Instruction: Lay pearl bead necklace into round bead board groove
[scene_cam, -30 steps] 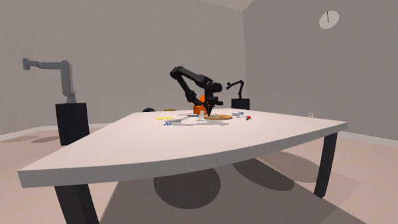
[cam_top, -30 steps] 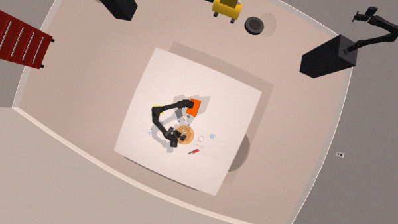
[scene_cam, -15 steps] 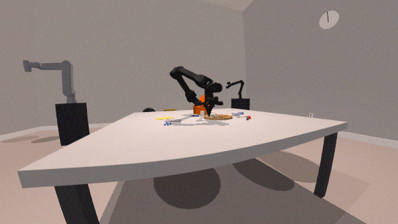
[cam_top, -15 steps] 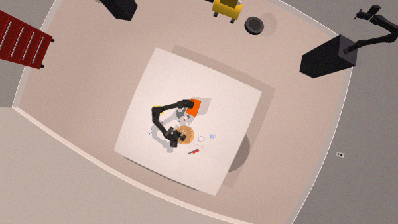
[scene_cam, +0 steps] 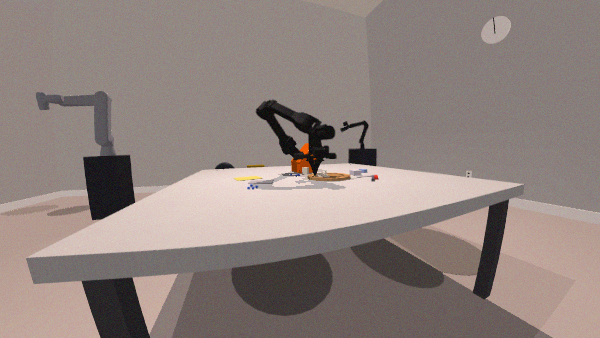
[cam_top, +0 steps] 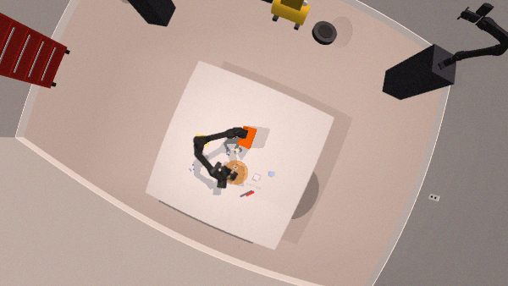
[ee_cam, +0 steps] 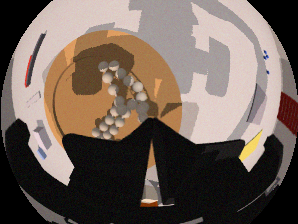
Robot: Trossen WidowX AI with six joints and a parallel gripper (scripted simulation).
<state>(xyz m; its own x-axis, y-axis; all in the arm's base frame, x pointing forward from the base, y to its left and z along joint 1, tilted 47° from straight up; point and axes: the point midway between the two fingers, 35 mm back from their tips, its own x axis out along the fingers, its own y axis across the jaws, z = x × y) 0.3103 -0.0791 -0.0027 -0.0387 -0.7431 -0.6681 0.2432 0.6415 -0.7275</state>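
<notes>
Now: the round tan bead board 70 mm to the left of my gripper tip, 10 mm below it and 10 mm ahead of it. From my gripper tip the other things lie so: tool (220 mm to the left, 150 mm ahead, 10 mm below); then yellow pad (280 mm to the right, 160 mm behind, 10 mm below); then white square (240 mm to the left, 10 mm behind).
</notes>
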